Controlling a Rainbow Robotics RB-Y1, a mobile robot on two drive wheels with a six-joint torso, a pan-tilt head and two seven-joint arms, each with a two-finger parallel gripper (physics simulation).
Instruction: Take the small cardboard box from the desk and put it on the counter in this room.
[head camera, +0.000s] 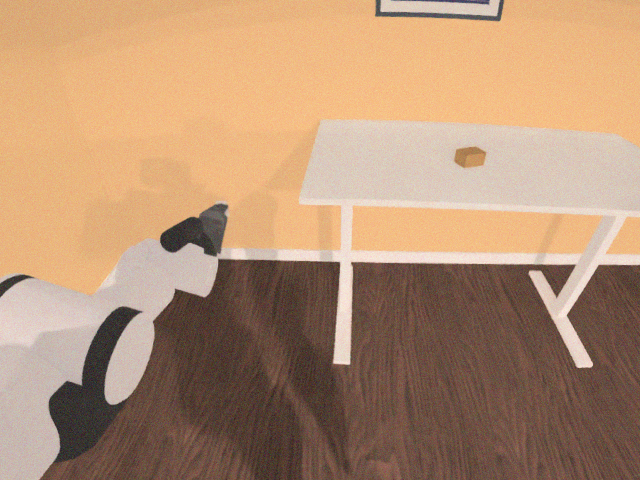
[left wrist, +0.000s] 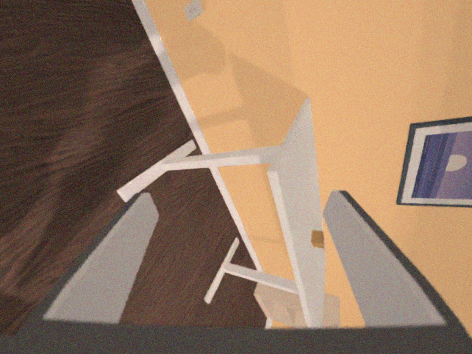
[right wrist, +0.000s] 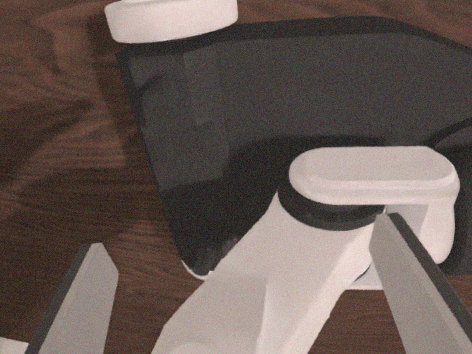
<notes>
In view: the left gripper (head camera: 218, 228), the right gripper (right wrist: 239, 246), a white desk (head camera: 383, 163) and a beige shelf unit (left wrist: 272, 300).
The left gripper is seen too in the left wrist view (left wrist: 239, 203). The white desk also shows in the left wrist view (left wrist: 293, 174).
</notes>
